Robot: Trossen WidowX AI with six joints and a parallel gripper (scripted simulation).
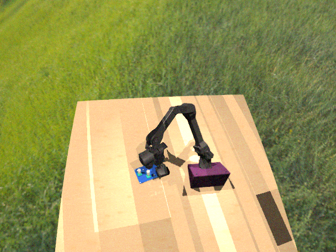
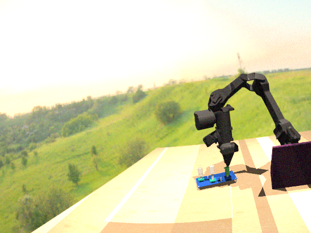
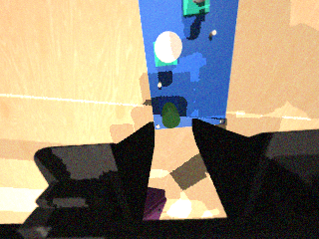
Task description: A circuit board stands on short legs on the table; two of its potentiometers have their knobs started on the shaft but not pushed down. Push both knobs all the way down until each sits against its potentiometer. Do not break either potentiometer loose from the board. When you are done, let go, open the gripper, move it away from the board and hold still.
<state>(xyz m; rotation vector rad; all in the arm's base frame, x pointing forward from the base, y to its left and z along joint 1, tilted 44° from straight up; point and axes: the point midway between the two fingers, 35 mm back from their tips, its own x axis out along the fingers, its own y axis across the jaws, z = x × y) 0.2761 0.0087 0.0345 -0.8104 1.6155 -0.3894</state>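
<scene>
Right now my gripper tip is 20 mm above the green knob. Also, from my gripper tip: grey knob: 110 mm ahead, 20 mm below.
</scene>
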